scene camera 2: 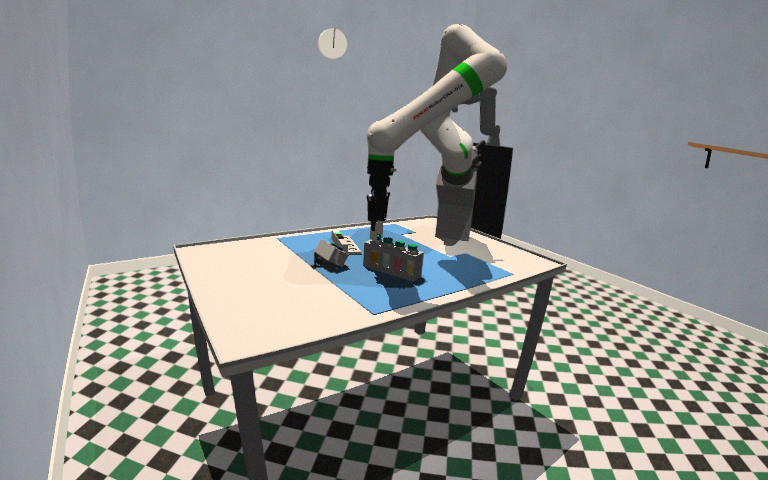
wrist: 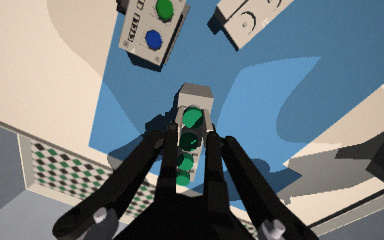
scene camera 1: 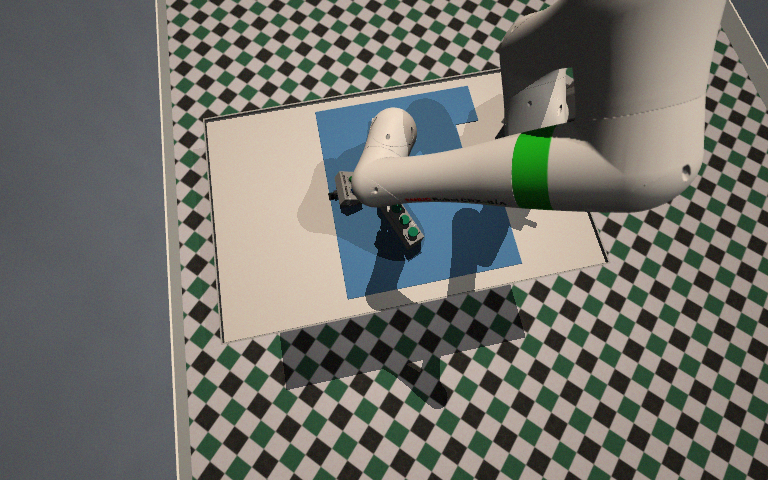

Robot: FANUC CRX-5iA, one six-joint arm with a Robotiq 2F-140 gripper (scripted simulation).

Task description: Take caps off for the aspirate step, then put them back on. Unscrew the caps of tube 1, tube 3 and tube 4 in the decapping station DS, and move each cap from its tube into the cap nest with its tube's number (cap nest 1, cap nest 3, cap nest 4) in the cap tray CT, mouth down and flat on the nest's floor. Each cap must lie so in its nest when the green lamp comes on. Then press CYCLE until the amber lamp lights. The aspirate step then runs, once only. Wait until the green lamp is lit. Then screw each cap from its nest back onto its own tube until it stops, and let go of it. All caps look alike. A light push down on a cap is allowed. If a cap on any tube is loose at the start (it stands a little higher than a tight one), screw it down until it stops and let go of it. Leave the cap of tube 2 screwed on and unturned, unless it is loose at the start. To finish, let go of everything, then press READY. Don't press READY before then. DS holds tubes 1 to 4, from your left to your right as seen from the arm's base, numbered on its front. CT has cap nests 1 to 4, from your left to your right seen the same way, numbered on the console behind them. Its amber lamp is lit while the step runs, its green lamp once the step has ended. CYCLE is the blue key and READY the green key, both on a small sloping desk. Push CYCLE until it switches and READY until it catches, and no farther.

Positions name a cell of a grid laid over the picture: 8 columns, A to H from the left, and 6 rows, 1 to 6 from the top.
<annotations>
My gripper shows in scene camera 2 (D3) and in the wrist view (E3).
</annotations>
